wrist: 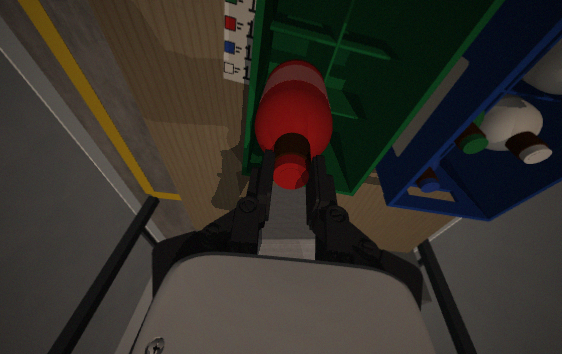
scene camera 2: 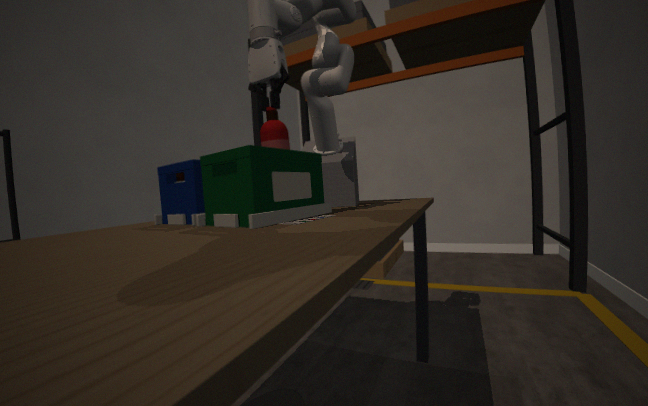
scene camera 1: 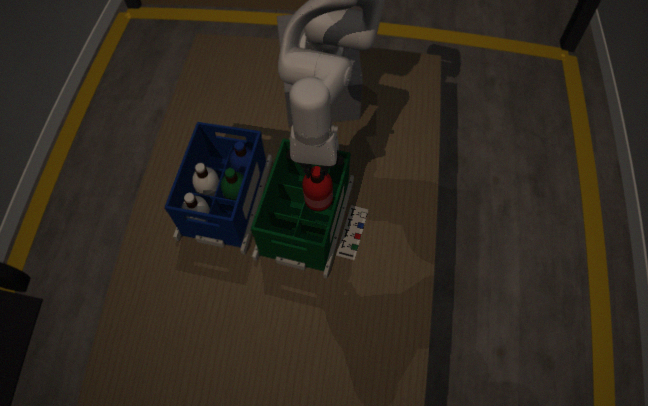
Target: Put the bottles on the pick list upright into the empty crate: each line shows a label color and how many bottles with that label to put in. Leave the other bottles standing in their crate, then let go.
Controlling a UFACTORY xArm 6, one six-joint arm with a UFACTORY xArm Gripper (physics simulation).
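Places are measured from the arm's base along level axes (x back, y left, z down), in millimetres.
Pixels of known places: gripper, fingertip midpoint: (wrist: 291, 167) (scene camera 2: 270, 109) (scene camera 1: 316, 173); arm's base, origin of the base link: (scene camera 2: 328, 148).
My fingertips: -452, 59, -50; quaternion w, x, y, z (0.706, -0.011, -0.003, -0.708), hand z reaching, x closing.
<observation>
For each thing: its top centre in the pictures, then the offset to it from my fingertips, as dx, dy, dz. Level surfaces: height alone.
- red bottle, middle of its top: (wrist: 289, 182) (scene camera 1: 316, 168) (scene camera 2: 272, 107) +9, +0, -7
- blue crate, middle of its top: (wrist: 515, 156) (scene camera 1: 213, 168) (scene camera 2: 213, 165) +44, -282, +112
- green bottle, middle of its top: (wrist: 475, 146) (scene camera 1: 229, 172) +45, -240, +124
- blue bottle, middle of its top: (wrist: 430, 187) (scene camera 1: 239, 145) +131, -235, +124
- pick list, middle of its top: (wrist: 240, 33) (scene camera 2: 309, 218) (scene camera 1: 352, 231) -5, +97, +285
- wooden table, its level: dz +287
My gripper (scene camera 1: 316, 170) (scene camera 2: 271, 107) (wrist: 291, 167) is shut on the neck of the red bottle (scene camera 1: 318, 194) (scene camera 2: 274, 133) (wrist: 294, 112). The bottle looks about upright, its lower part below the rim of the green crate (scene camera 1: 287, 251) (scene camera 2: 227, 190) (wrist: 425, 75), on the pick-list side. Its base is hidden. Open compartments show in this crate. In the blue crate (scene camera 1: 210, 230) (scene camera 2: 180, 201) (wrist: 515, 186) stand two white bottles (scene camera 1: 205, 181) (scene camera 1: 195, 206), a green bottle (scene camera 1: 232, 187) and a blue bottle (scene camera 1: 240, 158). The pick list (scene camera 1: 353, 232) (wrist: 238, 75) shows green, red, blue and white lines; the numbers visible in the wrist view read 1.
Both crates sit between white holders on the wooden table (scene camera 1: 250, 340) (scene camera 2: 200, 280), side by side. The arm's base stands behind them. A shelf rack with an orange beam (scene camera 2: 435, 67) rises beyond the table. The green crate's walls and dividers surround the bottle.
</observation>
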